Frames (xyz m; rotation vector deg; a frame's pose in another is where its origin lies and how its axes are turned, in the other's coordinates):
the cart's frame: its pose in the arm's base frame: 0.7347 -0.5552 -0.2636 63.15 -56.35 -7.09
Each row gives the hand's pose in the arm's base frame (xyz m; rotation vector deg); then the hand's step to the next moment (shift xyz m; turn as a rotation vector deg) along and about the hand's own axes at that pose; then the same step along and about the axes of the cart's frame.
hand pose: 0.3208 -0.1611 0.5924 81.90 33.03 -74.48
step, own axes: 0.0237 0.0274 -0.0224 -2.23 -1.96 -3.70
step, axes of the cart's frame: 0.0119 -0.0241 -0.0331 -2.56 3.13 -2.48
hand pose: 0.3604 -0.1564 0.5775 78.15 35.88 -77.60
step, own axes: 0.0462 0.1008 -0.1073 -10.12 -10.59 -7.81
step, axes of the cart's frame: 0.0345 -0.0526 -0.1409 -9.63 13.31 -2.38
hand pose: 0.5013 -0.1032 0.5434 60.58 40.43 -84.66
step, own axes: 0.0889 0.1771 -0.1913 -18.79 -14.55 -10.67
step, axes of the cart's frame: -0.0044 -0.1417 -0.2362 -11.77 22.86 -4.15
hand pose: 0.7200 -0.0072 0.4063 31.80 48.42 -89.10
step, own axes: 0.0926 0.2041 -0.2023 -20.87 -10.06 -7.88
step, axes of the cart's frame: -0.0987 -0.1995 -0.2040 -6.83 22.45 -6.93
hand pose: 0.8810 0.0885 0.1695 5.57 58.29 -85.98
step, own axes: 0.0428 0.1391 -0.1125 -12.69 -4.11 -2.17
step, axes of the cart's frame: -0.1013 -0.1221 -0.0931 -1.35 12.33 -5.36
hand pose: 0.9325 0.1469 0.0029 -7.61 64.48 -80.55
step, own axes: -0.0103 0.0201 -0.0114 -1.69 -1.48 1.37
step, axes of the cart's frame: -0.0135 -0.0046 -0.0209 1.58 2.10 -0.15
